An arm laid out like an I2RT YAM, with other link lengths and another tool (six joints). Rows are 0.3 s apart.
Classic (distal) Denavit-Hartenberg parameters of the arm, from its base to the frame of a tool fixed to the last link. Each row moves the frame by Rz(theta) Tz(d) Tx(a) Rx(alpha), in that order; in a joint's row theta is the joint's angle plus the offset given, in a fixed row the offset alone. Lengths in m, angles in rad.
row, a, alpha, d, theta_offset
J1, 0.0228, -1.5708, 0.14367, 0
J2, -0.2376, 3.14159, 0, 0
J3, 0.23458, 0, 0, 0.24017
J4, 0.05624, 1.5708, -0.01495, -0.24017
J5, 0, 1.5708, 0.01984, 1.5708
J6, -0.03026, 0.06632, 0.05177, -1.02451
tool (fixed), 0, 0, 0.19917, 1.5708
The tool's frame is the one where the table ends.
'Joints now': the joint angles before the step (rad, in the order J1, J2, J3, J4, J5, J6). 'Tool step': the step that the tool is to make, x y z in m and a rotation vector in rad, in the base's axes. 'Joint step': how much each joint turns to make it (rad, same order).
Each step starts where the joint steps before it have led.
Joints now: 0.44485, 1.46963, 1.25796, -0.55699, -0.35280, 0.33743
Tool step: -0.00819, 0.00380, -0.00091, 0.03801, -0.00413, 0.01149
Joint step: 0.00000, -0.03837, -0.07060, 0.05841, -0.03067, 0.01694
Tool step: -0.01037, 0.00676, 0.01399, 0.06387, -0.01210, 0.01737
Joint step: 0.00002, -0.05360, -0.04600, 0.04295, -0.04755, 0.03062
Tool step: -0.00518, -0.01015, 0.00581, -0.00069, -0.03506, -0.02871
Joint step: -0.00002, -0.08143, -0.05531, 0.00773, 0.03222, 0.00619
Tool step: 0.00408, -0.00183, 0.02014, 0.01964, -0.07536, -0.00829
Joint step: 0.00000, -0.05050, -0.00908, 0.03211, 0.01529, -0.00771
